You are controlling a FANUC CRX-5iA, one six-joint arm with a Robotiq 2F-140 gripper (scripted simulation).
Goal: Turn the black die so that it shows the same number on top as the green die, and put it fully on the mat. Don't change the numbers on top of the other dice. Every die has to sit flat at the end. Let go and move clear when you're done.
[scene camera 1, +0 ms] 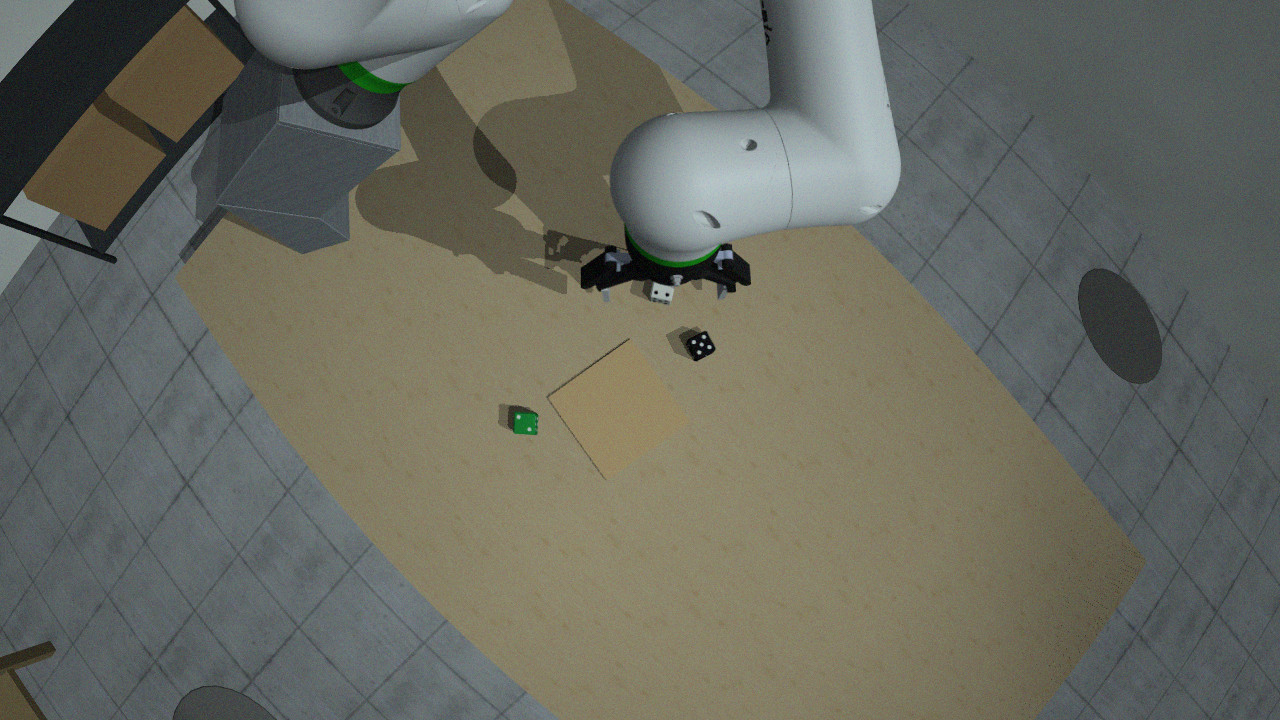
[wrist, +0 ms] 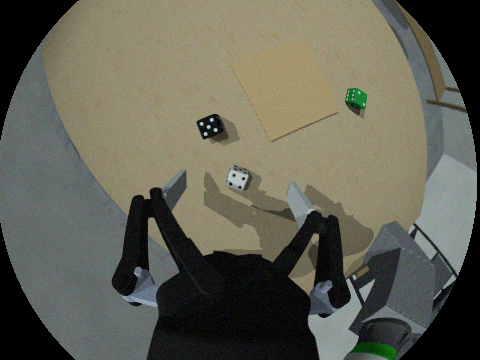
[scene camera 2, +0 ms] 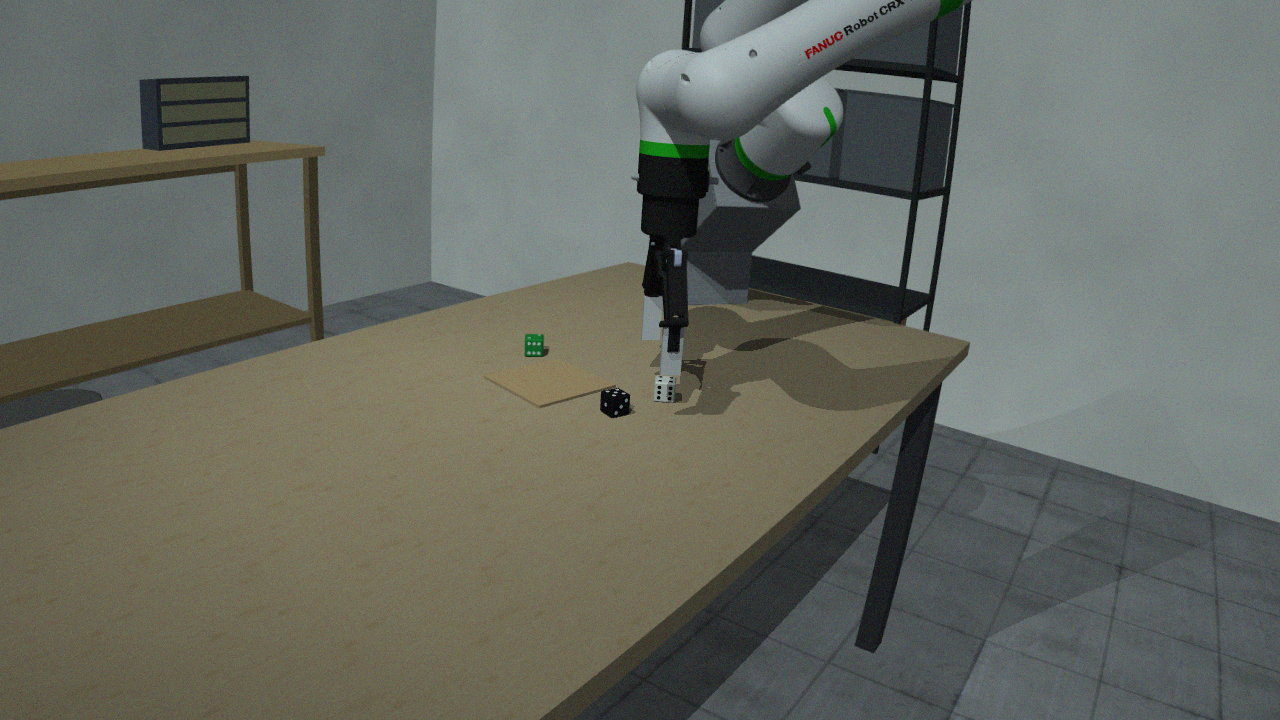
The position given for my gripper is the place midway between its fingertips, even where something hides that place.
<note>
I see my gripper (scene camera 2: 659,355), a mat (scene camera 1: 618,409) and a black die (scene camera 2: 615,402).
The mat is seen too in the wrist view (wrist: 286,86). My gripper is seen too in scene camera 1 (scene camera 1: 663,290) and in the wrist view (wrist: 237,184).
</note>
